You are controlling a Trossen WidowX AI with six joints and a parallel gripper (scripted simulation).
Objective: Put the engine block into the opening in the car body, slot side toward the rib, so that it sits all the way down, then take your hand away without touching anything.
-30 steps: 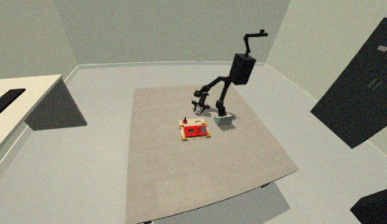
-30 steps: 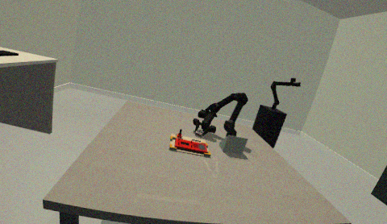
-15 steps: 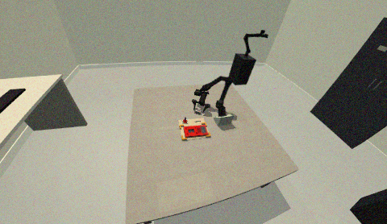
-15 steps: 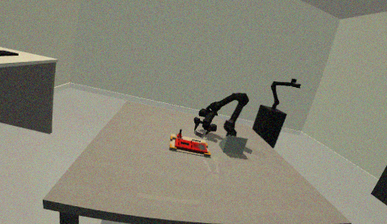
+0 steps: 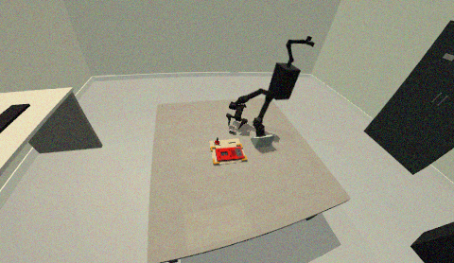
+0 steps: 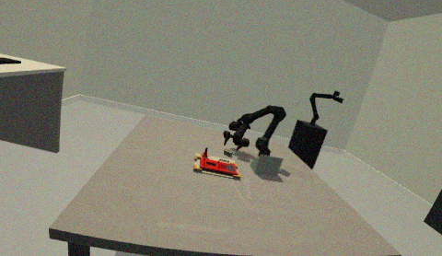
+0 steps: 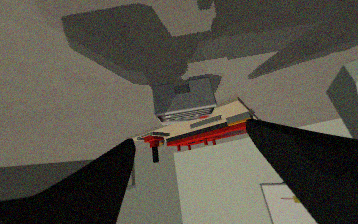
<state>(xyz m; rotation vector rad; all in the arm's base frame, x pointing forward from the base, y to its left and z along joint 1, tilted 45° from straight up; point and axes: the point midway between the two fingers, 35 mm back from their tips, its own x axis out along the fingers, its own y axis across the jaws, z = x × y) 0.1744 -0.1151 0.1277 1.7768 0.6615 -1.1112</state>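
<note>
Right now my gripper tip is 4 cm above the engine block.
</note>
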